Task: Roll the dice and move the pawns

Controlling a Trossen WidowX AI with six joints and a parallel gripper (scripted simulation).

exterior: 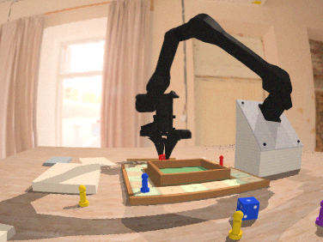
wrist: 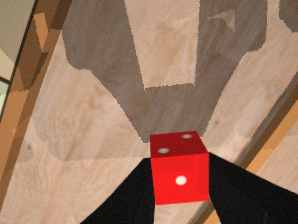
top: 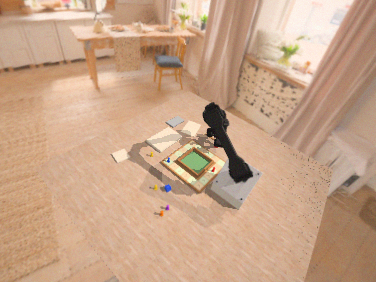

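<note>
Now: the thin wooden stick 40 mm ahead of my gripper tip, 40 mm to the right of it and 10 mm below it. Also, from my gripper tip: green tray (10 mm behind, 220 mm to the left); then cream block (260 mm ahead, 220 mm to the left); then red pawn (120 mm behind, 190 mm to the left, 20 mm above).
</note>
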